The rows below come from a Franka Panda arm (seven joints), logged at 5 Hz.
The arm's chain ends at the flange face. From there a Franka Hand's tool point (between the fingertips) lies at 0.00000 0.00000 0.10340 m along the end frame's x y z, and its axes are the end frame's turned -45 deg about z.
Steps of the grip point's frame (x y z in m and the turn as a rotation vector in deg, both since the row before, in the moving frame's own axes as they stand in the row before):
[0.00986, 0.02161, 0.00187, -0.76, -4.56, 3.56]
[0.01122, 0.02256, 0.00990, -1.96, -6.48, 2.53]
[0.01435, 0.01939, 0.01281, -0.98, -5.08, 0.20]
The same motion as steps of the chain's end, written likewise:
[0.02730, 0.00168, 0.00221, -3.76, -2.69, 3.56]
[0.02988, -0.00260, 0.01062, -5.97, -3.20, 2.53]
[0.02910, -0.00415, 0.01323, -4.29, -2.90, 0.20]

